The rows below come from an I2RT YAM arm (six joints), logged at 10 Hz.
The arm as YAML. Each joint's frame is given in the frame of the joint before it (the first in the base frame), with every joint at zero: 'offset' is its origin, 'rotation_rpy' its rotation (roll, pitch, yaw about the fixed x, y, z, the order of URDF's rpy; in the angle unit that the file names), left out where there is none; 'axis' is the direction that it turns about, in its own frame. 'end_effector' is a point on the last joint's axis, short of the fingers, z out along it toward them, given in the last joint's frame.
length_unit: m
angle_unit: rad
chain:
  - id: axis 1
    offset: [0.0, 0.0, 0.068]
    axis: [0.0, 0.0, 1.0]
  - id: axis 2
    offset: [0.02, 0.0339, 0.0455]
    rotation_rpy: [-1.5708, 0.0, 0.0]
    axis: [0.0, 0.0, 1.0]
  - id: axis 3
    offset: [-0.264, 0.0, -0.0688]
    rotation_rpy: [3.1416, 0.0, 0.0]
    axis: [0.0, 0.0, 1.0]
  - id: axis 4
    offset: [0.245, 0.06, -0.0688]
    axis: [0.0, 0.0, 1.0]
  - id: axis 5
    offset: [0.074, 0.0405, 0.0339]
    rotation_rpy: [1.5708, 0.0, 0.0]
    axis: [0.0, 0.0, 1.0]
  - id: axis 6
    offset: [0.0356, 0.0, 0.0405]
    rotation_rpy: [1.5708, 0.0, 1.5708]
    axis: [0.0, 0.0, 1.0]
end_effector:
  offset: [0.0, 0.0, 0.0]
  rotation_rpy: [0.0, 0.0, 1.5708]
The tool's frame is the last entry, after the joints.
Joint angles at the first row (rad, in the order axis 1, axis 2, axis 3, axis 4, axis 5, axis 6):
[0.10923, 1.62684, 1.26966, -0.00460, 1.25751, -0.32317]
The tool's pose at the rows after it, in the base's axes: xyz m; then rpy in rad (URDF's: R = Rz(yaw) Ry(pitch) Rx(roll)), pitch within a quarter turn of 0, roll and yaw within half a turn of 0:
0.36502 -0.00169 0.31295 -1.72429 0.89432 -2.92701
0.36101 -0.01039 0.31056 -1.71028 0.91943 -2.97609
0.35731 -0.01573 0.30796 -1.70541 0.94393 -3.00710
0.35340 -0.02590 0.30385 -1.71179 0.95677 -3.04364
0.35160 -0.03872 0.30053 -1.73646 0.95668 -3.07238
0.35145 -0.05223 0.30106 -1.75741 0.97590 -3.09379
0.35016 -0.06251 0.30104 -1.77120 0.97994 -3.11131
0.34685 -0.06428 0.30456 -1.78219 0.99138 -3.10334
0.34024 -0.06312 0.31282 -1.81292 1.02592 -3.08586
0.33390 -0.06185 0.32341 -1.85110 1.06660 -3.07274
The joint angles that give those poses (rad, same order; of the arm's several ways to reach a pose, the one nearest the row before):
[0.08970, 1.63143, 1.25853, -0.00462, 1.30810, -0.30501]
[0.06746, 1.62339, 1.24137, -0.00473, 1.34540, -0.26878]
[0.05360, 1.61475, 1.22355, -0.00461, 1.36515, -0.23426]
[0.02538, 1.60587, 1.20197, -0.00598, 1.36618, -0.20710]
[-0.01168, 1.60225, 1.18904, -0.00464, 1.33441, -0.20016]
[-0.05092, 1.60149, 1.18529, 0.02172, 1.29683, -0.20562]
[-0.08086, 1.59926, 1.18152, 0.03189, 1.27169, -0.21127]
[-0.08742, 1.58165, 1.17372, 0.03854, 1.24695, -0.21739]
[-0.08744, 1.54404, 1.16525, 0.02975, 1.19890, -0.20495]
[-0.08745, 1.50703, 1.16861, 0.00737, 1.14703, -0.18393]

